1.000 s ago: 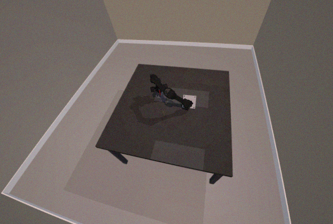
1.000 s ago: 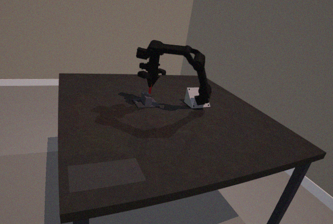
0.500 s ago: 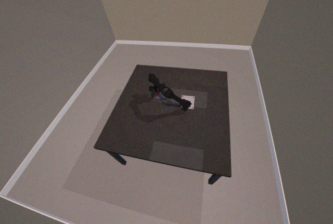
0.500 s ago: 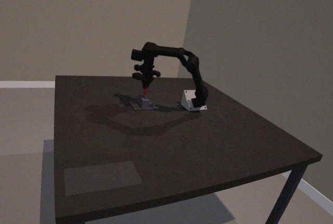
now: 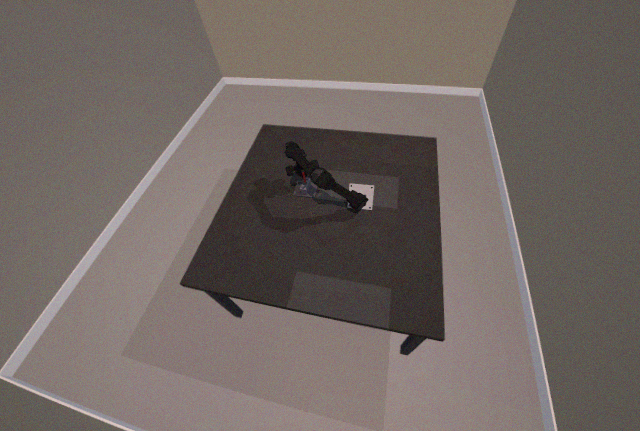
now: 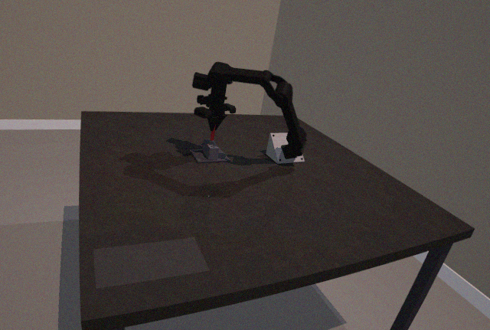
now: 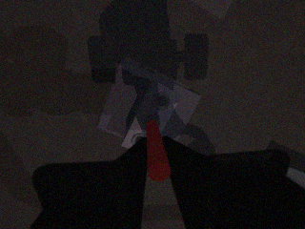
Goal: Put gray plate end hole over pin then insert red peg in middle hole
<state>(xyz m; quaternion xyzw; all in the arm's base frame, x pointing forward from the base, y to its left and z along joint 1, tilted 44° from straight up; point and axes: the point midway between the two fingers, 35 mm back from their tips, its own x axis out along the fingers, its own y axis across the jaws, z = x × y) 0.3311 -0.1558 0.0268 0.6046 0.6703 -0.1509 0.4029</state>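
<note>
Now: gripper tip right at the red peg. Round my gripper tip: flat gray base (20 mm to the left, 110 mm below); then gray plate (70 mm below).
</note>
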